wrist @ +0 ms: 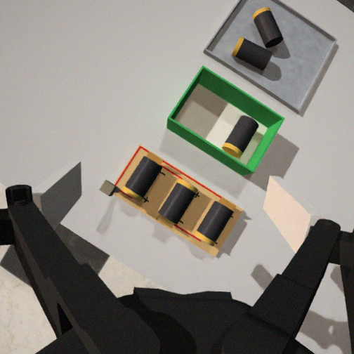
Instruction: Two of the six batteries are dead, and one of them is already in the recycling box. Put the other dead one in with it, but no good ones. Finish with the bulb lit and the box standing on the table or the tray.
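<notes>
In the wrist view, a tan holder with red lines carries three black batteries with yellow ends: a left one and a right one with yellow ends toward the bottom, and a middle one with its yellow end toward the top. The green box stands upright behind the holder, with one battery lying inside at its right. Two batteries lie on the grey tray. My gripper is open and empty, its fingers either side of the holder in view. No lit bulb shows.
A small grey-brown block sticks out at the holder's left end. The box stands between the holder and the tray, with narrow gaps. The light table's edge runs along the lower left, with a patterned floor beyond it.
</notes>
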